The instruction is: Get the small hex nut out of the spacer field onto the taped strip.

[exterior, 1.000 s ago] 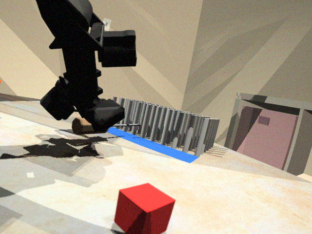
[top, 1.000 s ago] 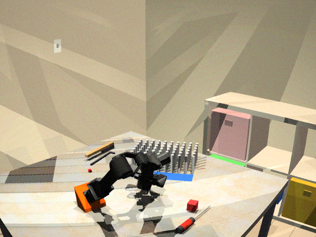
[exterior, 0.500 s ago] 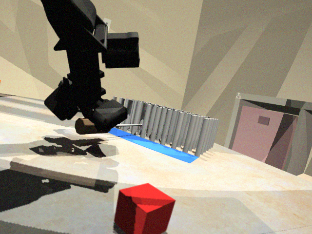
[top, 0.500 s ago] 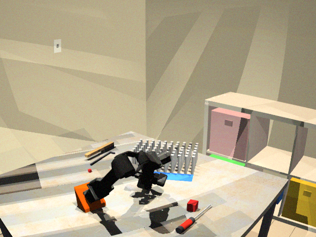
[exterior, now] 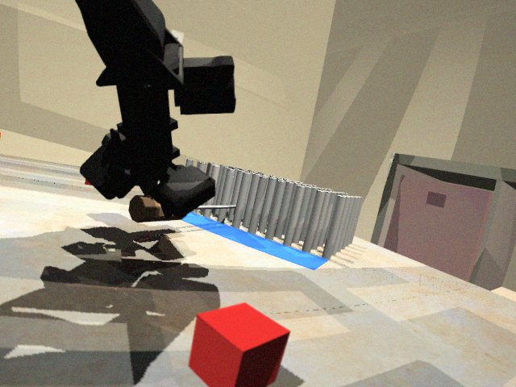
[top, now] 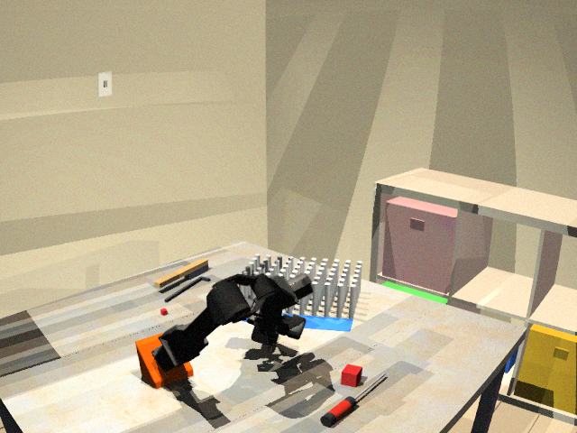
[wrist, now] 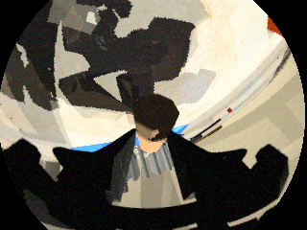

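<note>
The blue taped strip lies 140 mm ahead of my gripper tip, 40 mm to the left of it and 40 mm below it. Also, from my gripper tip: hook tool (90 mm ahead, 50 mm to the left, 10 mm below); then tiny red cube (110 mm behind, 350 mm to the left, 30 mm below); then hex nut (270 mm ahead, 150 mm to the left, 30 mm below).
</note>
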